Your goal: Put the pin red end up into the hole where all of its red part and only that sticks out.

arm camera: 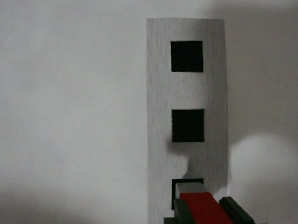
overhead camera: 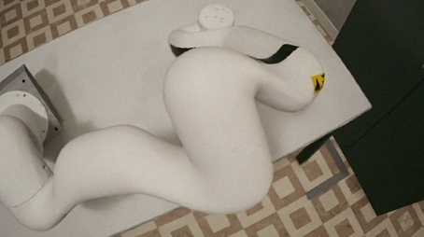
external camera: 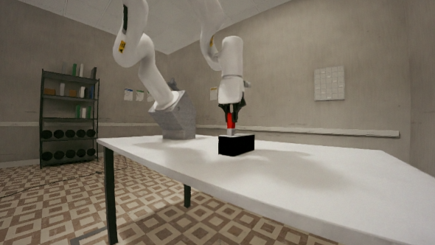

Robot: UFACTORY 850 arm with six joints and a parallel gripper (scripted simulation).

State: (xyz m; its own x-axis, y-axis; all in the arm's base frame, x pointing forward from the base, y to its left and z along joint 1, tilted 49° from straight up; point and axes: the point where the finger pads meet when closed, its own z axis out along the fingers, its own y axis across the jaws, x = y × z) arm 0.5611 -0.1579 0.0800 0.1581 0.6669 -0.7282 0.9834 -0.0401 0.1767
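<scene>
The pin is 10 mm below my hand. The rest, counted from my hand: black block 10 mm ahead, 60 mm to the left, 110 mm below.
</scene>
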